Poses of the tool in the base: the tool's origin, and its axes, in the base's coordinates. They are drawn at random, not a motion.
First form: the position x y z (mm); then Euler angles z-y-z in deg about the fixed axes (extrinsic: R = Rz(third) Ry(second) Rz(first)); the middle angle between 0 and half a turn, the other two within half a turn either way.
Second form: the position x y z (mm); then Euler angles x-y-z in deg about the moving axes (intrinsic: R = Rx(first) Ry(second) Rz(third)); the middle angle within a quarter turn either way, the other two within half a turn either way. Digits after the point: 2 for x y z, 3 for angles.
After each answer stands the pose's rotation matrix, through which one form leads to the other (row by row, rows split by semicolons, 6 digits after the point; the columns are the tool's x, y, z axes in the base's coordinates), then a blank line. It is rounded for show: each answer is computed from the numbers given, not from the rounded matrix.
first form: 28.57 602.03 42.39 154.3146 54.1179 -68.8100
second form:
28.57 602.03 42.39 52.193 17.030 77.116
0.213199 -0.932082 0.292865; 0.649158 -0.088880 -0.755443; 0.730164 0.351175 0.586119

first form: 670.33 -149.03 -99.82 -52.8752 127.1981 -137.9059
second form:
670.33 -149.03 -99.82 138.549 -36.233 -109.083
-0.263719 0.762287 -0.591076; 0.836255 -0.124728 -0.533967; -0.480760 -0.635107 -0.604573

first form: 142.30 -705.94 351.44 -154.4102 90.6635 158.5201
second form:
142.30 -705.94 351.44 -91.811 -68.510 -66.096
0.148441 0.334911 -0.930484; 0.405751 0.837437 0.366150; 0.901849 -0.431896 -0.011580

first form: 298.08 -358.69 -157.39 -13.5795 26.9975 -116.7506
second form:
298.08 -358.69 -157.39 24.463 -11.790 -127.766
-0.599512 0.773845 -0.204327; -0.667738 -0.624342 -0.405367; -0.441261 -0.106585 0.891026

